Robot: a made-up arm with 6 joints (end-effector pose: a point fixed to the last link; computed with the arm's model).
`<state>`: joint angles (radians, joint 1 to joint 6).
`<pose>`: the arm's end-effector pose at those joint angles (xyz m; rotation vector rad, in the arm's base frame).
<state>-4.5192 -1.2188 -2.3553 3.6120 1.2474 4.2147</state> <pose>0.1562 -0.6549 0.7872 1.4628 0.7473 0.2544</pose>
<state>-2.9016 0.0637 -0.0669 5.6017 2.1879 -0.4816</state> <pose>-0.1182 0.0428 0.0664 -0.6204 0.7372 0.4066</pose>
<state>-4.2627 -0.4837 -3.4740 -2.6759 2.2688 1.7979</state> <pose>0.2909 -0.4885 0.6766 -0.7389 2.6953 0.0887</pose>
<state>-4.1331 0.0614 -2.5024 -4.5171 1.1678 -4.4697</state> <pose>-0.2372 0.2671 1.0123 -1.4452 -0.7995 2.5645</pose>
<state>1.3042 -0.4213 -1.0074 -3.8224 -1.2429 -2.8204</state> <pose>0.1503 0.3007 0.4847 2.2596 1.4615 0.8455</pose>
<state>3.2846 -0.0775 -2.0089 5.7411 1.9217 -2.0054</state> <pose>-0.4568 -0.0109 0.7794 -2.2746 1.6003 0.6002</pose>
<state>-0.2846 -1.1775 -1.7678 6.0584 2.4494 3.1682</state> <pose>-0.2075 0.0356 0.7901 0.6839 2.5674 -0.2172</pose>
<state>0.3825 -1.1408 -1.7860 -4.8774 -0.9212 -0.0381</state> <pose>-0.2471 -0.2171 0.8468 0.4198 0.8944 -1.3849</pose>
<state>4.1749 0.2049 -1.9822 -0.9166 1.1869 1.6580</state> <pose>-0.3730 -0.5402 0.6847 -0.5504 -2.0145 0.3791</pose>
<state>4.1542 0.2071 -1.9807 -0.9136 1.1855 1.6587</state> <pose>-0.3847 -0.5337 0.6824 -0.5703 -2.0114 0.3662</pose>
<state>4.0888 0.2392 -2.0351 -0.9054 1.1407 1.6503</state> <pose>-0.4205 -0.5162 0.6923 -0.6083 -1.9732 0.3918</pose>
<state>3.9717 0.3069 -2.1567 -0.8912 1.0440 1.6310</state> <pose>-0.4808 -0.4787 0.7159 -0.6579 -1.8815 0.4572</pose>
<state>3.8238 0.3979 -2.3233 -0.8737 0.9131 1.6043</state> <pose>-0.5473 -0.4177 0.7467 -0.6954 -1.7379 0.5329</pose>
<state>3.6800 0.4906 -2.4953 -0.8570 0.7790 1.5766</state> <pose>-0.5973 -0.3457 0.7751 -0.7031 -1.5743 0.5880</pose>
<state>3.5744 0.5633 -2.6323 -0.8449 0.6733 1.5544</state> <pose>-0.6221 -0.2867 0.7948 -0.6862 -1.4390 0.6160</pose>
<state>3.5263 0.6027 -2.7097 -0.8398 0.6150 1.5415</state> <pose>-0.6276 -0.2586 0.8053 -0.6631 -1.3642 0.6308</pose>
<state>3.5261 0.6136 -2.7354 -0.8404 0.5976 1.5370</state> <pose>-0.6237 -0.2584 0.8099 -0.6450 -1.3436 0.6448</pose>
